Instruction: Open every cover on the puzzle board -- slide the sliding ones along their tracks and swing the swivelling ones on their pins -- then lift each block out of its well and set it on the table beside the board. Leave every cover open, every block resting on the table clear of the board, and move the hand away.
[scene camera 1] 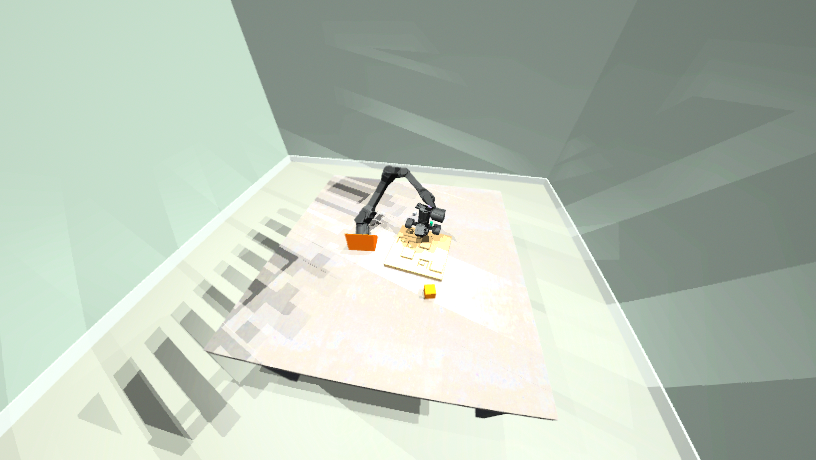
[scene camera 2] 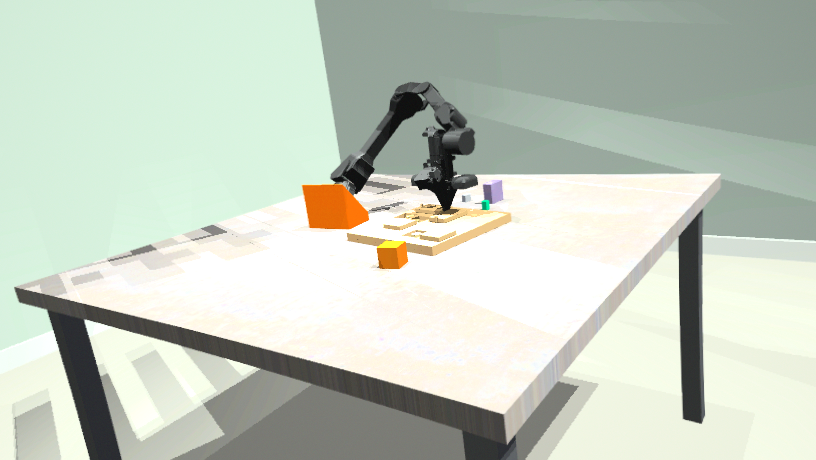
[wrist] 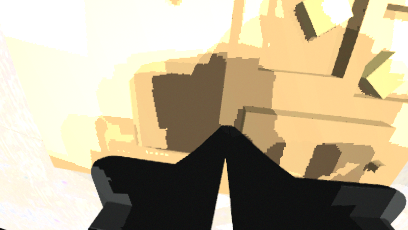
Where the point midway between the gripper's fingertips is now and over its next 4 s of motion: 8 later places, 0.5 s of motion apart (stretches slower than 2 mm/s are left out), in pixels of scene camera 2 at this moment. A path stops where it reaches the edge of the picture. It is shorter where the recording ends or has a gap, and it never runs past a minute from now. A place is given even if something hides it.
The gripper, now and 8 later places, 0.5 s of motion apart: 446, 212; 452, 213; 457, 213; 462, 214; 465, 215; 467, 216; 469, 218; 469, 220; 468, 216
